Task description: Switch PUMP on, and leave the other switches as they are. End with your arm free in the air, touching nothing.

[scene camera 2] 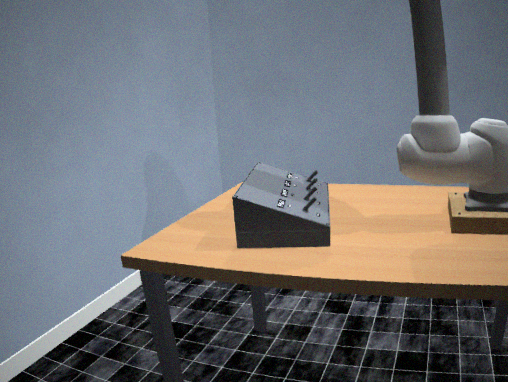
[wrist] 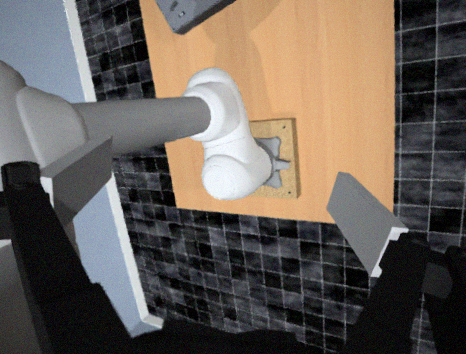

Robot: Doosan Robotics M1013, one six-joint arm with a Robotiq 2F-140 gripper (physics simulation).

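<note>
A dark grey switch box [scene camera 2: 280,225] [wrist: 197,11] with a sloped top stands on the table [scene camera 2: 390,250] [wrist: 340,75]. In the scene view its top carries a row of several black levers [scene camera 2: 311,191] with small white labels beside them. The labels are too small to read, so I cannot tell which switch is PUMP or how each one is set. In the wrist view a corner of the box shows at the top edge. My gripper [wrist: 225,174] is open, with nothing between its fingers, high above the table and well away from the box. It does not show in the scene view.
My arm [scene camera 2: 432,60] [wrist: 145,120] rises from a wooden base block [scene camera 2: 470,224] [wrist: 291,150] on the table, to the right of the box in the scene view. A blue wall [scene camera 2: 100,125] stands behind the table. Dark tiled floor [scene camera 2: 390,340] [wrist: 240,265] lies below.
</note>
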